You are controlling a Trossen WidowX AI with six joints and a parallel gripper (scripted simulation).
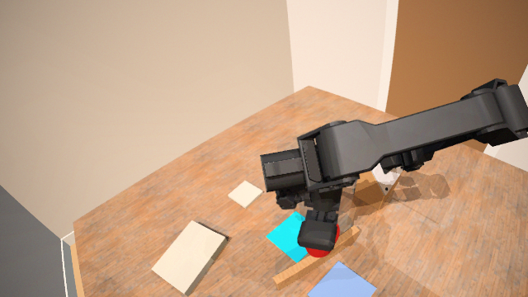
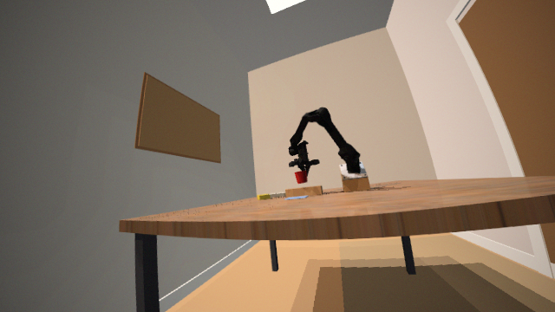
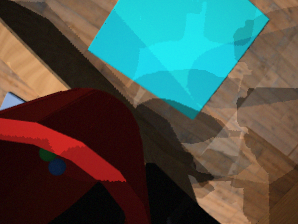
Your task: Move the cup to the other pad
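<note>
The blue marble lies 40 mm to the left of my gripper tip, 30 mm ahead of it and 20 mm below it. From my gripper tip the other things lie so: cyan pad: 120 mm below, 70 mm to the right, 10 mm ahead; then wooden bar: 100 mm below, 20 mm to the left, 20 mm ahead; then cup: 20 mm to the left, 20 mm ahead.
</note>
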